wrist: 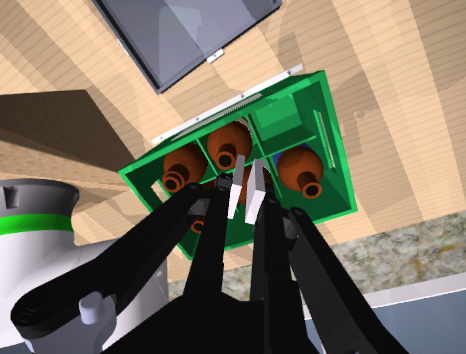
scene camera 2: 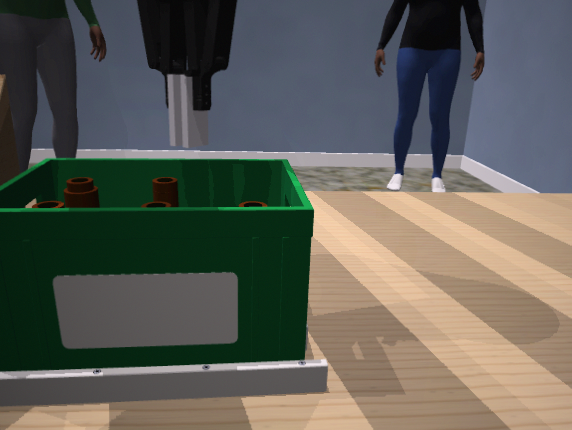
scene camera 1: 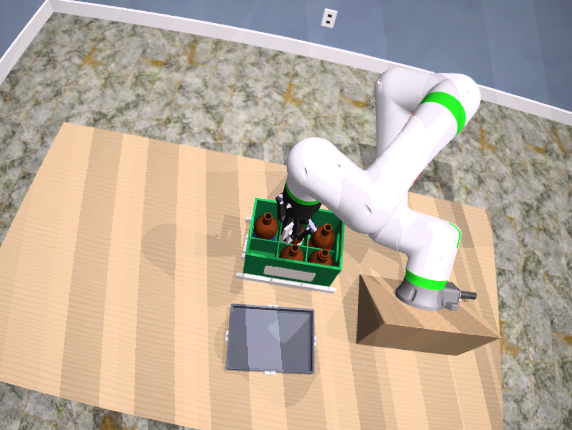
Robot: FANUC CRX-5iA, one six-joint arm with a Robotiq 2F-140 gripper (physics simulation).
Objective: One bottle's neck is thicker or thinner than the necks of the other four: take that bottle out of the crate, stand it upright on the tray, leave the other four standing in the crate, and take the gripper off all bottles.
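Places are measured from the arm's base along level axes (x left, y ahead, z down), in metres.
Where they show: gripper, between the fingertips: (wrist: 246, 169) (scene camera 2: 189, 145) (scene camera 1: 287, 238); arm's base, origin of its link: (wrist: 33, 193) (scene camera 1: 419, 299).
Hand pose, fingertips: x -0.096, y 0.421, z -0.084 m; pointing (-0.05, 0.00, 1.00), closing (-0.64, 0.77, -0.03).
Note:
Things, the pixels of their top centre, and the offset from my fingertips. "*": a spot on its surface instead.
- green crate, centre of its top: (scene camera 2: 158, 179) (wrist: 238, 192) (scene camera 1: 297, 232) dx -0.036, dy -0.029, dz +0.026 m
- front-right bottle, centre of its top: (scene camera 2: 79, 180) (wrist: 170, 184) (scene camera 1: 324, 252) dx +0.008, dy -0.115, dz +0.039 m
- front-middle bottle, centre of its top: (scene camera 2: 164, 179) (wrist: 225, 160) (scene camera 1: 295, 248) dx +0.007, dy -0.028, dz +0.039 m
- back-left bottle, centre of its top: (scene camera 2: 253, 205) (wrist: 312, 190) (scene camera 1: 268, 216) dx -0.082, dy +0.060, dz +0.039 m
- back-right bottle, centre of its top: (scene camera 2: 47, 205) (wrist: 198, 227) (scene camera 1: 328, 227) dx -0.076, dy -0.119, dz +0.039 m
- grey tray, a spot on its surface: (wrist: 210, 30) * dx +0.180, dy +0.015, dz +0.196 m
- crate's front-left compartment, a spot on its surface: (wrist: 279, 116) * dx -0.004, dy +0.067, dz +0.194 m
The green crate (scene camera 1: 253, 267) (scene camera 2: 280, 320) holds five brown bottles. The front-right bottle (scene camera 1: 320, 258) (scene camera 2: 81, 197) (wrist: 186, 159) has a stepped neck, thicker below its mouth than the neck of the front-middle bottle (scene camera 1: 291, 253) (scene camera 2: 165, 193) (wrist: 231, 139). The back-left bottle (scene camera 1: 266, 227) (wrist: 301, 167) and back-right bottle (scene camera 1: 323, 238) stand upright. The back-middle bottle is partly hidden by my gripper (scene camera 1: 288, 233) (scene camera 2: 188, 142) (wrist: 247, 185), which hangs above the crate, shut to a narrow gap, nothing between its pads. The grey tray (scene camera 1: 270, 340) (wrist: 210, 30) is empty.
The crate's front-left compartment (scene camera 1: 263, 247) (wrist: 279, 116) is empty. White rails (scene camera 1: 285, 283) (scene camera 2: 205, 382) (wrist: 220, 106) run along the crate's sides. The wooden base block (scene camera 1: 425, 337) (wrist: 55, 125) of the arm stands right of the tray. Two people stand beyond the table in scene camera 2.

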